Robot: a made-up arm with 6 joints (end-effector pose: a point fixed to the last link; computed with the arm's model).
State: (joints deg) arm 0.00 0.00 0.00 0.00 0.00 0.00
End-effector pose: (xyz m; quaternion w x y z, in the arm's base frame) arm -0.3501 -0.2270 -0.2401 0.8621 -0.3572 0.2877 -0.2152
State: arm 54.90 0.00 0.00 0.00 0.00 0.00
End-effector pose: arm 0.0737 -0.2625 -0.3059 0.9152 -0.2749 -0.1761 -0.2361
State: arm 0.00 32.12 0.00 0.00 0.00 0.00
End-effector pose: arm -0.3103 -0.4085 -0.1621 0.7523 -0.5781 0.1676 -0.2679
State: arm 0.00 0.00 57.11 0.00 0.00 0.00
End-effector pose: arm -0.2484 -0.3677 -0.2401 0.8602 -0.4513 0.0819 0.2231
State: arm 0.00 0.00 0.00 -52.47 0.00 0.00
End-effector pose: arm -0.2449 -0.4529 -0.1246 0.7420 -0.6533 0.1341 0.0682
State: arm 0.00 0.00 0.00 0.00 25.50 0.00
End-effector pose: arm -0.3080 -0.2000 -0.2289 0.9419 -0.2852 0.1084 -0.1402
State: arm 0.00 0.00 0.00 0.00 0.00 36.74
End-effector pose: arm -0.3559 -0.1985 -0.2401 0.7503 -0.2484 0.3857 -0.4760
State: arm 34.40 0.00 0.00 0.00 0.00 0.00
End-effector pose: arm -0.0909 -0.2633 -0.3280 0.9199 -0.3142 -0.0019 -0.2346
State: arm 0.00 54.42 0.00 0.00 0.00 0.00
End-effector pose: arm -0.2817 -0.4952 -0.0549 0.6408 -0.7058 0.0759 -0.2924
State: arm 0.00 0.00 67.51 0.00 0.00 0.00
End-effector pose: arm -0.2176 -0.3791 -0.2401 0.8364 -0.4568 0.0407 0.3001
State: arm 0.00 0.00 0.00 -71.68 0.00 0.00
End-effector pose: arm -0.1684 -0.4887 -0.0646 0.6574 -0.7305 0.0690 0.1715
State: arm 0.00 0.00 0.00 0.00 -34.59 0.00
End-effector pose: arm -0.4151 -0.2449 -0.2256 0.6870 -0.4263 0.5066 -0.2994
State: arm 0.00 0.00 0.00 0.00 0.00 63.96
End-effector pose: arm -0.3483 -0.1781 -0.2401 0.6172 -0.1508 0.4333 -0.6392
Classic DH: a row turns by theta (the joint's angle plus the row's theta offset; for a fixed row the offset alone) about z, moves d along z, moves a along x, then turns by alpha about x. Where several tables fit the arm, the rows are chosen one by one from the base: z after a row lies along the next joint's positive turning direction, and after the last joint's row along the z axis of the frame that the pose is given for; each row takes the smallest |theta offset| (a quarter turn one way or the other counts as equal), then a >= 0, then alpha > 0; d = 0 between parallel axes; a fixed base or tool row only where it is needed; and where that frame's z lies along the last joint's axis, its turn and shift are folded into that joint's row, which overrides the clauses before.
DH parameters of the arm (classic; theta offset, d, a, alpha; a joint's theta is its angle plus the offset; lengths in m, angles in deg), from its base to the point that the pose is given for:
base (fixed): -2.06 0.0781 -0.063 72.92
joint 1: 85.71 0.1362 -0.0345 -77.14
joint 2: 74.16 0.1096 -0.0496 82.24
joint 3: -24.11 -0.0731 0.0359 144.2
joint 4: 40.46 -0.0128 -0.2207 -99.05
joint 5: -27.45 -0.0992 0.0511 124.56
joint 6: 76.73 0.1048 -0.0058 125.4
tool (fixed): 24.81 -0.0562 0 0

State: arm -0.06 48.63 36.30 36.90 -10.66 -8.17
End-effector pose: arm -0.3321 -0.4448 -0.1414 0.7408 -0.6110 0.2215 -0.1699
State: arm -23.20 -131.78 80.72 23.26 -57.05 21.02
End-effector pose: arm -0.3082 0.2744 0.2747 0.7004 0.4158 0.5446 0.1998
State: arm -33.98 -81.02 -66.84 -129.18 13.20 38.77
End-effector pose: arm -0.4818 -0.1108 0.0242 0.7302 -0.0550 0.6639 0.1516
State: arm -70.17 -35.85 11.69 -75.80 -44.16 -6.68
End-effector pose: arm -0.4610 -0.3143 0.1178 0.5065 -0.5106 0.6127 0.3277
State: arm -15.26 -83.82 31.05 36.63 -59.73 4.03
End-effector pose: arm -0.4345 0.1780 0.2427 0.4750 0.2128 0.8263 0.2154
